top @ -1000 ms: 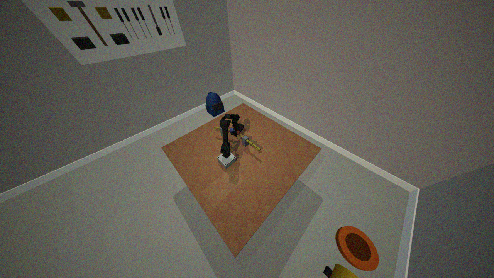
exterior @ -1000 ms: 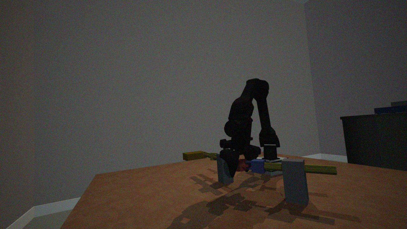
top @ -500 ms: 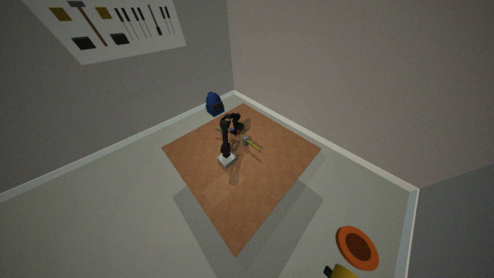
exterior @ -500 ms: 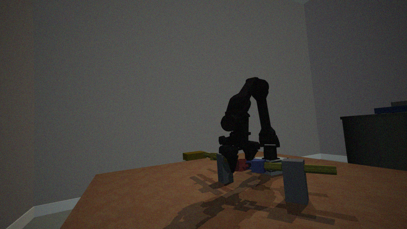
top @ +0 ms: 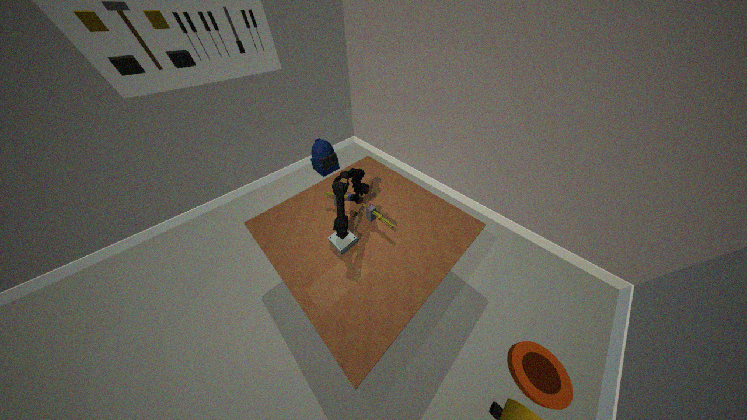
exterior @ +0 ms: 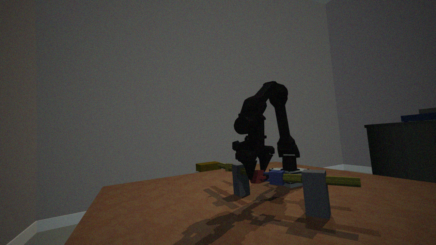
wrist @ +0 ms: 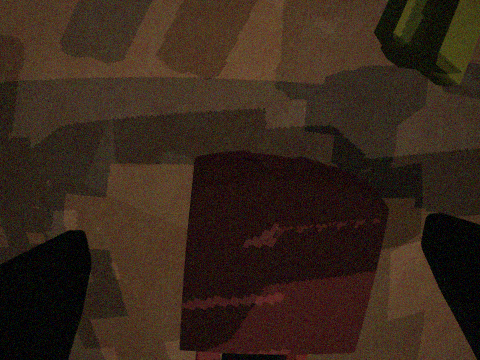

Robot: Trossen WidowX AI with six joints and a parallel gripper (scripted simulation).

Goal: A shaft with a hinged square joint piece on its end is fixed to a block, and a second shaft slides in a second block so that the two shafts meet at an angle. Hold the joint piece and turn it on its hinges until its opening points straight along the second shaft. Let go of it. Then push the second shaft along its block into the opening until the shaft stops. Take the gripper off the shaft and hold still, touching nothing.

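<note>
My gripper tip is now 1 cm to the right of the red piece.
</note>
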